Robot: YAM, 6 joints.
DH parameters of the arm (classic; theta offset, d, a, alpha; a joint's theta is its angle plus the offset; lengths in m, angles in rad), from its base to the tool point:
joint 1: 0 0.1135 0.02 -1.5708
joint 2: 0 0 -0.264 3.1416
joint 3: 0.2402 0 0.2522 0
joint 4: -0.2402 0 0.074 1.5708
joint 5: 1.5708 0 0 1.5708
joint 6: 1.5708 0.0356 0 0
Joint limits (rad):
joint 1: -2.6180..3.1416
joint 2: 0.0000..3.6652
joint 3: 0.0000..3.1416
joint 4: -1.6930..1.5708
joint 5: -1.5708..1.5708
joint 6: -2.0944..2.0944
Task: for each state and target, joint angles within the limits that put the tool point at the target. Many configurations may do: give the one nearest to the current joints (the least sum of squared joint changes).
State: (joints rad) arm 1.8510 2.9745 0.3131 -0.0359 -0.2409 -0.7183
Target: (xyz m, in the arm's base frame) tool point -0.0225 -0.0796 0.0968
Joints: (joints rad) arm 1.4399 3.5233 0.0000 -0.0610 -0.3413 -0.7183
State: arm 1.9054 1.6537 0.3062 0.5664 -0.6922 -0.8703
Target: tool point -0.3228 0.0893 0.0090
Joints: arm 2.8045 2.2266 0.7671 0.6001 -0.6834 -0.8703
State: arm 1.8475 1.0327 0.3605 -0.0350 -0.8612 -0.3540
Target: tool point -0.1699 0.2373 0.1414
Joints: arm 2.1046 1.6155 0.6780 0.0926 -0.7994 -0.3540
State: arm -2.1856 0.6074 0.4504 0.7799 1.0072 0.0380
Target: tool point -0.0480 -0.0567 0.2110
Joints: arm -1.7736 0.0000 0.0000 0.5284 1.5598 0.0380
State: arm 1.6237 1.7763 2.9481 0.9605 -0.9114 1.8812
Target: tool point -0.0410 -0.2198 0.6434
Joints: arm 1.5109 1.3722 3.1213 0.9566 -0.8945 1.8812
